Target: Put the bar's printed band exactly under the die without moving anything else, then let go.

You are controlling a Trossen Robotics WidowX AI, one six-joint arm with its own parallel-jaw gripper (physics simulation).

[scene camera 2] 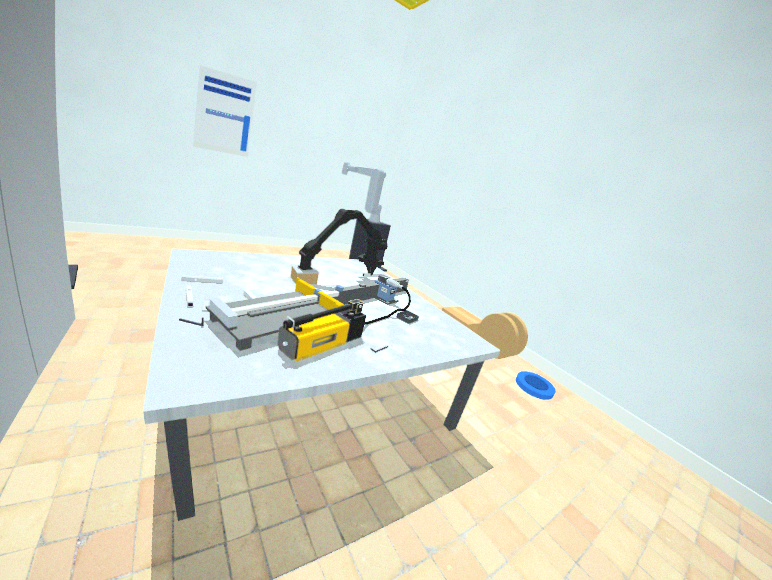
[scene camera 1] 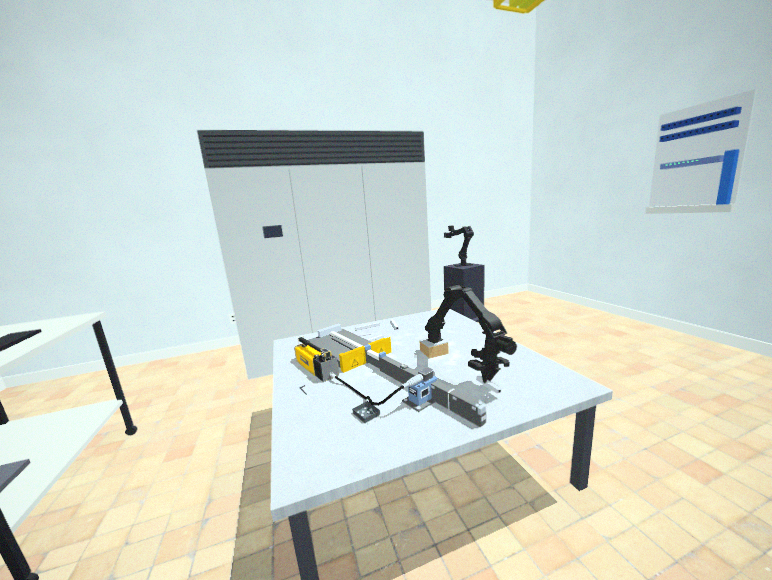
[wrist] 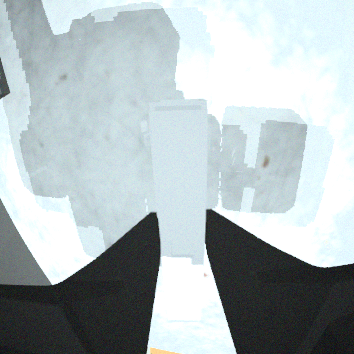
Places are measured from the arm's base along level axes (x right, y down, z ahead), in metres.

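Where they show: gripper, fingertip midpoint: (scene camera 2: 370, 275) (scene camera 1: 486, 382) (wrist: 180, 219); arm's base, origin of the base link: (scene camera 2: 305, 267) (scene camera 1: 435, 340).
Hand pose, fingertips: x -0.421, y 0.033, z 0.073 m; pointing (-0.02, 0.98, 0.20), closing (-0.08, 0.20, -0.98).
Observation:
Each offset is from my fingertips to the centre of the thing. "spot": to the spot under its first point.
My gripper (scene camera 1: 488, 379) (scene camera 2: 371, 272) (wrist: 180, 219) is shut on a pale grey bar @[dx -0.010, dy +0.001, dz +0.001 m] (wrist: 178, 165). The bar lies lengthwise between the fingertips in the wrist view and reaches well past them. A thin darker strip @[spot: dx +0.049, dy -0.009, dz -0.007 m] (wrist: 180, 108) crosses its far end; I cannot tell whether this is the printed band. Part of the bar (scene camera 1: 494, 387) shows below the fingertips in scene camera 1, beside the end of a long grey beam (scene camera 1: 464, 406) (scene camera 2: 358, 293). I cannot tell whether it touches the table. The die cannot be made out for certain in any view.
A blue unit @[spot: dx +0.076, dy -0.025, dz +0.291 m] (scene camera 1: 419, 393) (scene camera 2: 386, 290) stands at the beam, cabled to a black box @[spot: dx +0.185, dy +0.034, dz +0.476 m] (scene camera 1: 366, 410) (scene camera 2: 407, 316). A yellow machine @[dx +0.675, dy -0.030, dz +0.524 m] (scene camera 1: 305, 358) (scene camera 2: 321, 337) stands beside yellow plates @[spot: dx +0.537, dy -0.015, dz +0.370 m] (scene camera 1: 352, 359). Loose pale bars @[dx +0.919, dy +0.025, dz -0.120 m] (scene camera 1: 394, 324) (scene camera 2: 201, 280) and a thin angled key @[dx +0.491, dy +0.032, dz +0.634 m] (scene camera 1: 303, 389) (scene camera 2: 378, 348) lie on the table.

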